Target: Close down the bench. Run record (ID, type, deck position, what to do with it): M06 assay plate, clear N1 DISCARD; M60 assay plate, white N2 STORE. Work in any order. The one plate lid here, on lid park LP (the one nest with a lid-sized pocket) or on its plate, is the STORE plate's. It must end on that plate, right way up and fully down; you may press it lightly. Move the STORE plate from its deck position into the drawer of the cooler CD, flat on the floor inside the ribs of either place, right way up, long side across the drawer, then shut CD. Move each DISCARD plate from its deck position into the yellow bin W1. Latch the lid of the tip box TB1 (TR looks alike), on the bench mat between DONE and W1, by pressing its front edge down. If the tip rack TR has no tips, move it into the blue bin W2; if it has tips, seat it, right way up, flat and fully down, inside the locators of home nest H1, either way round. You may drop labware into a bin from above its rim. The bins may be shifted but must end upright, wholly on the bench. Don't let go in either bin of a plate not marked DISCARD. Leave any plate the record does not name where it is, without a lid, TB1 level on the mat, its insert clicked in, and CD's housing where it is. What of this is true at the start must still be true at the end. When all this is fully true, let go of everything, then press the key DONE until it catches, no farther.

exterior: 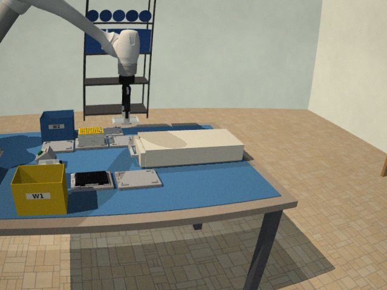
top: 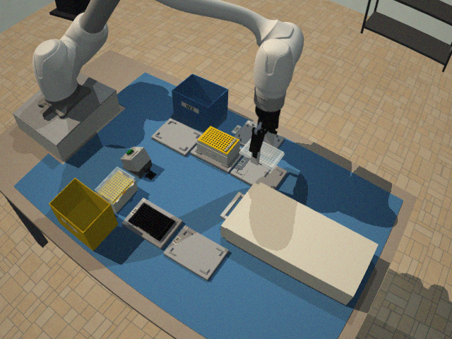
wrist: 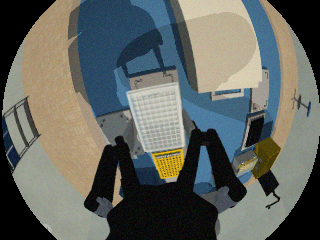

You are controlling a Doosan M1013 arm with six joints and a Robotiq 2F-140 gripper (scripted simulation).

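The yellow bin W1 lies 49 cm to the right of my hand, 39 cm behind it and 10 cm below it. From my hand the other things lie so: tip rack TR 18 cm behind, 8 cm below; then clear plate 2 cm below; then drawer 19 cm to the right, 15 cm ahead, 11 cm below.
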